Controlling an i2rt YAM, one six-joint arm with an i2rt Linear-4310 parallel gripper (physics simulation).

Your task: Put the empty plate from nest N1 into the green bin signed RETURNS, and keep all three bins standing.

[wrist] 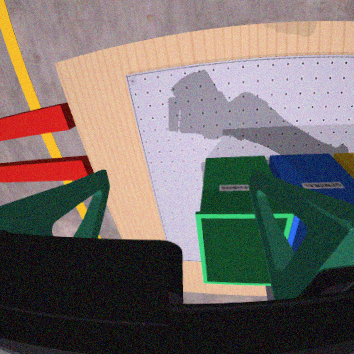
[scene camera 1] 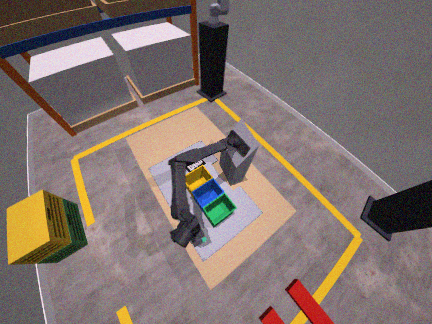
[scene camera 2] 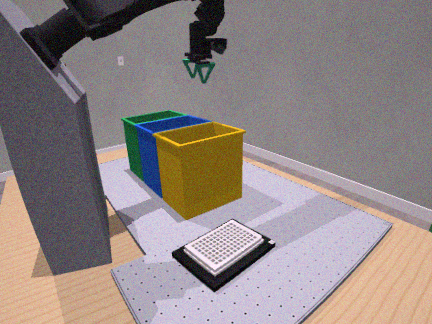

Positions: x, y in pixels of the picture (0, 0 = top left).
Scene:
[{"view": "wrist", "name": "my gripper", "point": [178, 177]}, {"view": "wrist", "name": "green bin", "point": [230, 249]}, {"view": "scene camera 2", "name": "my gripper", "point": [198, 80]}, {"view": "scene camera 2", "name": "green bin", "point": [131, 135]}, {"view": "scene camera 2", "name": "blue bin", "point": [147, 142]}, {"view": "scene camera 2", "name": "yellow bin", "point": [200, 166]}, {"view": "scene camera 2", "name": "white plate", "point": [216, 251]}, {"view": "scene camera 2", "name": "black nest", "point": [197, 270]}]

